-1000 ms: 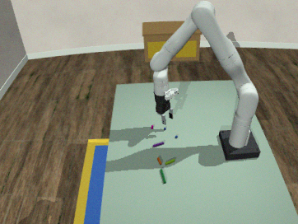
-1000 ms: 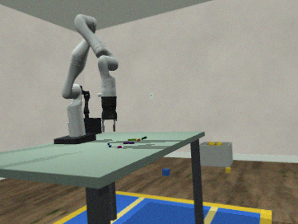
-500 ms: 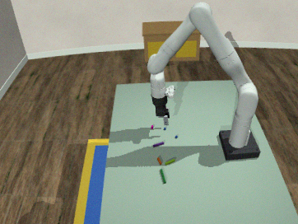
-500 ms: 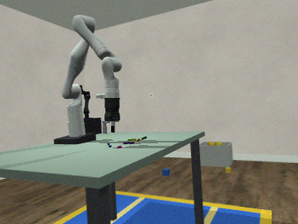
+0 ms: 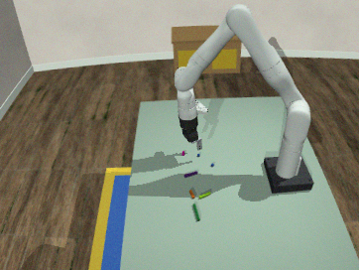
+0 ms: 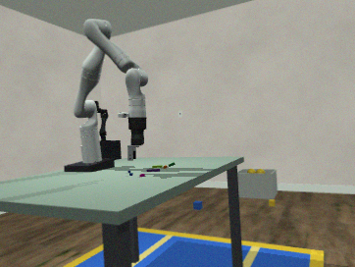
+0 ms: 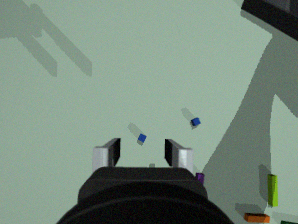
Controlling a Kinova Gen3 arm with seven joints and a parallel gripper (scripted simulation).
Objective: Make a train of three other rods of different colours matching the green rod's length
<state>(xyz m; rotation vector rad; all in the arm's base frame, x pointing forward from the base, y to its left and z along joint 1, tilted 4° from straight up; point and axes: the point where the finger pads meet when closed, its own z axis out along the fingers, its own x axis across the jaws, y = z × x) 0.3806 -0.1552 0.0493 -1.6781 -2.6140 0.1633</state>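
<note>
The magenta rod is 6 cm ahead of my hand, 2 cm to the right of it and 8 cm below it. Also, from my hand: orange rod (3 cm ahead, 23 cm to the left, 8 cm below); then lime rod (2 cm behind, 23 cm to the left, 8 cm below); then purple rod (3 cm ahead, 11 cm to the left, 8 cm below).
</note>
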